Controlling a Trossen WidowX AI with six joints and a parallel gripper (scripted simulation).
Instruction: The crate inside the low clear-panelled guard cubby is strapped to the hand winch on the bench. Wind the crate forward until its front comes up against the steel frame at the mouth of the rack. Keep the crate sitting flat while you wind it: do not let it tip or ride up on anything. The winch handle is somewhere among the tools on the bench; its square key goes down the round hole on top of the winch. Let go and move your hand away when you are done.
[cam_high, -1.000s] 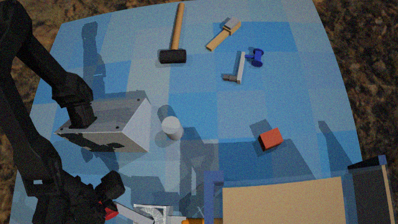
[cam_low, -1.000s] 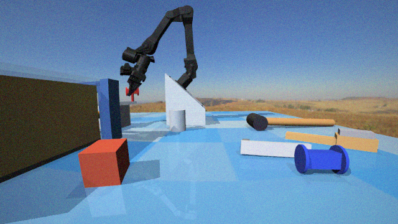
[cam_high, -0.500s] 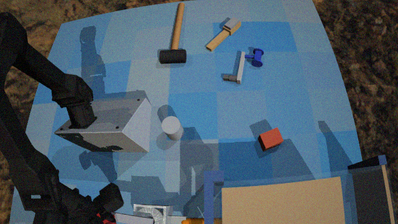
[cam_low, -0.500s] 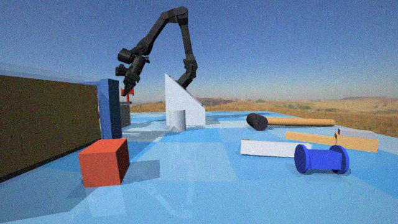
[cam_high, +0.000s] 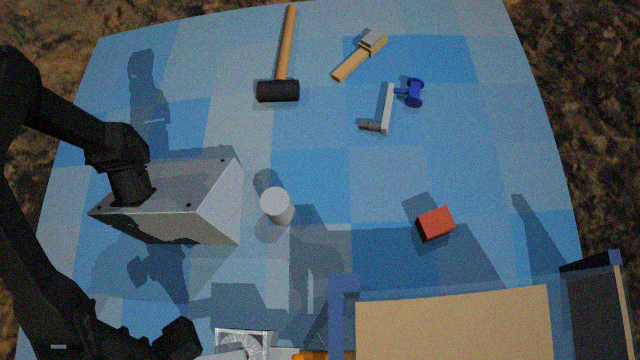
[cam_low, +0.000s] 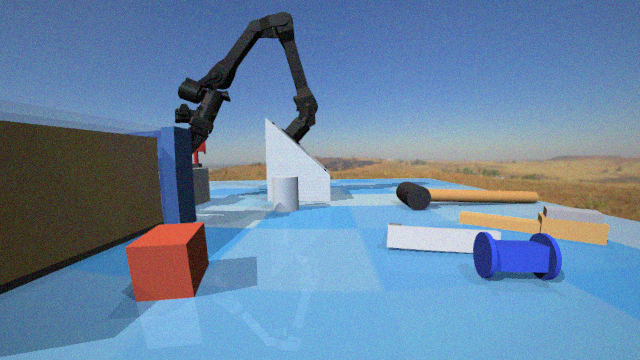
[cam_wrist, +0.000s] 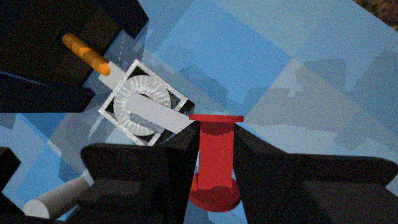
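My gripper tip is now 24 cm short of the frame, 5 cm to the right of it and 2 cm above it. Also, from my gripper tip: crank with blue grip 56 cm to the left, 35 cm ahead, 11 cm below; then red grip 2 cm to the left, 1 cm behind, 1 cm above; then winch 9 cm below, 7 cm ahead, 4 cm to the left.
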